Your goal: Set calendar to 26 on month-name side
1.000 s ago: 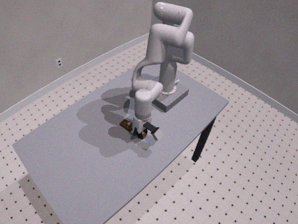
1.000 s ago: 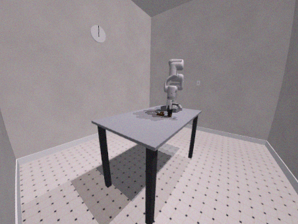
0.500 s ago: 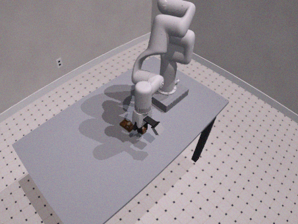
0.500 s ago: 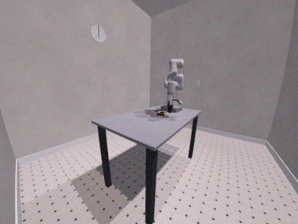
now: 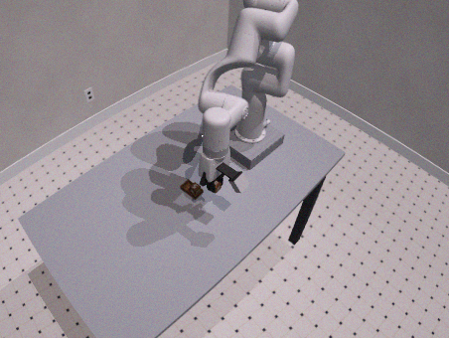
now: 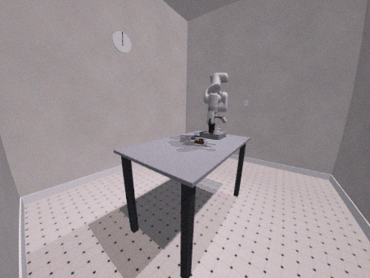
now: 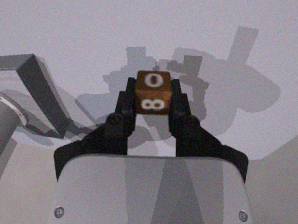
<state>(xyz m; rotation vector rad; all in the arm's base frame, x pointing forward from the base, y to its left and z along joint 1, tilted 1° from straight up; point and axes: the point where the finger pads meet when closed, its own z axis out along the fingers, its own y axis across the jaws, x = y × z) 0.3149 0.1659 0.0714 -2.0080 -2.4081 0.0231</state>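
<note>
The brown wooden tray lies 2 cm ahead of my hand, 10 cm to the right of it and 12 cm below it. The rest, counted from my hand: brown cube (2 cm below).
</note>
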